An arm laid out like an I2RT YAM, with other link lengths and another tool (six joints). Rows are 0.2 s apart.
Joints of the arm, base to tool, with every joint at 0 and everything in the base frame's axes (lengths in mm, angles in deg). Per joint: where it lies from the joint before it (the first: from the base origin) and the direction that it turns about. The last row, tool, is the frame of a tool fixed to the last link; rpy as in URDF.
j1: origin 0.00 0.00 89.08 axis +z
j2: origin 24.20 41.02 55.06 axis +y
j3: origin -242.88 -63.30 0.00 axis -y
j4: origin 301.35 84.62 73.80 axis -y
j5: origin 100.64 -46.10 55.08 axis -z
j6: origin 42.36 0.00 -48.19 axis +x
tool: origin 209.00 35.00 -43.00 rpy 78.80 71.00 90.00
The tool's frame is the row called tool.
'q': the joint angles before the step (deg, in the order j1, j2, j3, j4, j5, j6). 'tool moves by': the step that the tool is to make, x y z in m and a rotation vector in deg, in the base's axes. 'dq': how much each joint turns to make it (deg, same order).
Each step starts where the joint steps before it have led.
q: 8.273, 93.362, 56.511, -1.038, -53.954, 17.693
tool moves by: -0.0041, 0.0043, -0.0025, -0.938, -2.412, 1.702
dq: 0.693, -0.004, -0.002, -0.007, -0.005, -2.782
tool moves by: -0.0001, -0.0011, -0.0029, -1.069, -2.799, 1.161
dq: 0.006, 0.009, 0.005, 0.009, 0.005, -3.207
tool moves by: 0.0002, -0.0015, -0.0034, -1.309, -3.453, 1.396
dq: -0.001, -0.017, -0.013, 0.039, 0.022, -3.913
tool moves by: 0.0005, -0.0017, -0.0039, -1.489, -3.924, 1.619
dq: 0.008, 0.020, 0.014, 0.034, 0.005, -4.473
